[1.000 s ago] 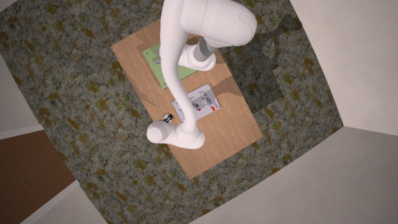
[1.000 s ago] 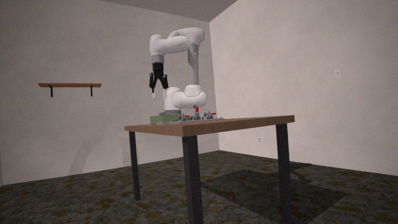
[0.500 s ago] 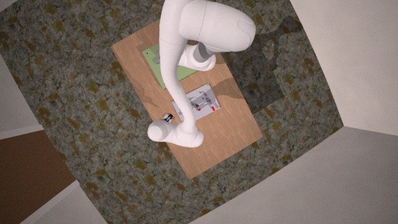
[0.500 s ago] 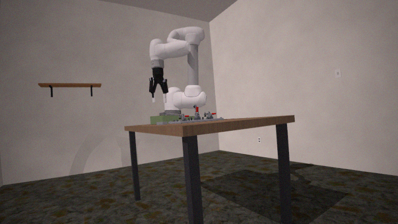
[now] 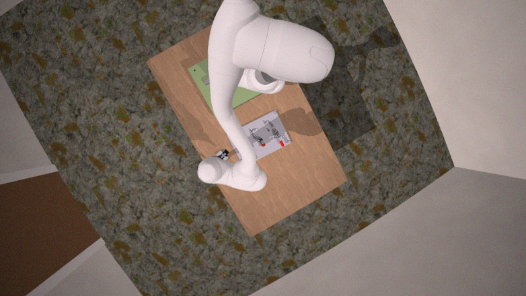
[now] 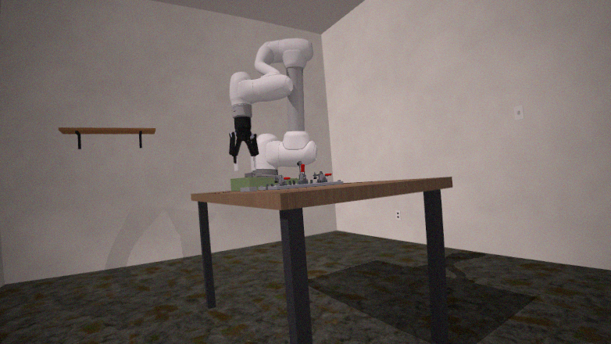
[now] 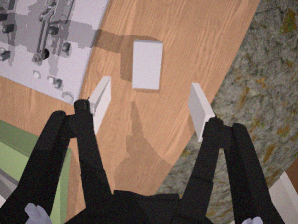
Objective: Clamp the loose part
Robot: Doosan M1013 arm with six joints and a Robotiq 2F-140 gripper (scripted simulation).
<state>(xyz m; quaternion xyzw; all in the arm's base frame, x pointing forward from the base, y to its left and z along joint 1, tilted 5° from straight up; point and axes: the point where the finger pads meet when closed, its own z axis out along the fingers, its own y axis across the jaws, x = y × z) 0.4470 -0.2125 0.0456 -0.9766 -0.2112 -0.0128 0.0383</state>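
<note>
Now: the loose part 10 mm to the left of my hand and 110 mm below it. Also, from my hand: grey fixture plate 20 mm behind, 270 mm to the left, 110 mm below.
</note>
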